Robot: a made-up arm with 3 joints. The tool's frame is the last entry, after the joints. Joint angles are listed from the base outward. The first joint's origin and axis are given. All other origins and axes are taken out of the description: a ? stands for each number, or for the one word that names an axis. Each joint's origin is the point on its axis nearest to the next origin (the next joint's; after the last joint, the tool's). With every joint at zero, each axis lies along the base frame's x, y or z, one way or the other. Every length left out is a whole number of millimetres.
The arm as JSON. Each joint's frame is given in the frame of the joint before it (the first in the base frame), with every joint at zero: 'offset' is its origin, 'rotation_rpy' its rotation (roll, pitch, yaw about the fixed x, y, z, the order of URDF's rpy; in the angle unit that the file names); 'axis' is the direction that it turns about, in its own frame. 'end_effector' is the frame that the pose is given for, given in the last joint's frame.
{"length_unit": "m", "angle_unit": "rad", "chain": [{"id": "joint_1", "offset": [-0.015, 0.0, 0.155], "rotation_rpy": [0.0, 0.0, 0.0], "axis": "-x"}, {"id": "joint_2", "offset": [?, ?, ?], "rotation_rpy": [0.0, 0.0, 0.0], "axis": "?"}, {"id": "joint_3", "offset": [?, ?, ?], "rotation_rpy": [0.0, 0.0, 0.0], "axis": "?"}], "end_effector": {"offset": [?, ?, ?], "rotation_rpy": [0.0, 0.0, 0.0]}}
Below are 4 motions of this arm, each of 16 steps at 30 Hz.
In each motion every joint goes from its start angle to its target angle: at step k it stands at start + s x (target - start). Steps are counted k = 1, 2, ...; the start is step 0. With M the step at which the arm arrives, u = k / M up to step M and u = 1 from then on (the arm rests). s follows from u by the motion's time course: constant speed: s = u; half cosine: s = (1 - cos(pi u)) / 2; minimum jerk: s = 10 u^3 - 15 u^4 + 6 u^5.
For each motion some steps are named. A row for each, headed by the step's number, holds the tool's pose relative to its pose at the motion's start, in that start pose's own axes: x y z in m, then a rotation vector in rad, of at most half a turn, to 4 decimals.
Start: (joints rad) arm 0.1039 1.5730 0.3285
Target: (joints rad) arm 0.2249 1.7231 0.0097
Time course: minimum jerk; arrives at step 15
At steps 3, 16:
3: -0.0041 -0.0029 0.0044 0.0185 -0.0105 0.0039
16: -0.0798 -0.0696 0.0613 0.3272 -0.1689 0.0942

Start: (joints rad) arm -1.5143 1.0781 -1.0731
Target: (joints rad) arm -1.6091 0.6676 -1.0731
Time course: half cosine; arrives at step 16
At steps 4, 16:
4: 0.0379 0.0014 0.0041 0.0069 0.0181 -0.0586
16: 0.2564 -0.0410 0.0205 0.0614 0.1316 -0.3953

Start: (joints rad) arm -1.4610 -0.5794 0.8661
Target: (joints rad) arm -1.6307 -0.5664 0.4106
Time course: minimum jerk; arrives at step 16
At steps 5, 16:
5: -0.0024 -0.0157 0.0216 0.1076 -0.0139 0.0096
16: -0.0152 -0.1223 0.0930 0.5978 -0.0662 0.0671

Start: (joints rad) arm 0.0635 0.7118 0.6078
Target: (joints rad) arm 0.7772 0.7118 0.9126
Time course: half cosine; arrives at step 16
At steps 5, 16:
5: -0.0136 0.0239 -0.0278 -0.1878 -0.0621 0.0831
16: -0.0439 0.0407 -0.1419 -0.8395 -0.3270 0.3439

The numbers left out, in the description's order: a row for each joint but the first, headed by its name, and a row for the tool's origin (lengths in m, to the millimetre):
joint_2: xyz 0.0 -0.175 -0.057, axis -y
joint_3: xyz -0.088 0.0 0.342, axis -x
tool: xyz 0.0 0.296 0.113

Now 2 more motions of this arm.
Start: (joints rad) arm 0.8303 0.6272 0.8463
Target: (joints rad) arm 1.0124 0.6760 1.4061
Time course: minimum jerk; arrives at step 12
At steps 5, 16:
5: -0.0051 0.0203 -0.0625 -0.2448 -0.0404 0.0083
16: -0.0011 0.0090 -0.1831 -0.7039 -0.1231 0.0036

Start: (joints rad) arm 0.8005 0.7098 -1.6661
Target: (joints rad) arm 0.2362 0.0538 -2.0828
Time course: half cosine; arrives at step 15
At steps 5, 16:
5: 0.0665 -0.0416 0.0885 0.2182 -0.1063 -0.1500
16: 0.1559 -0.3373 0.3294 0.9333 -0.4054 -0.5594

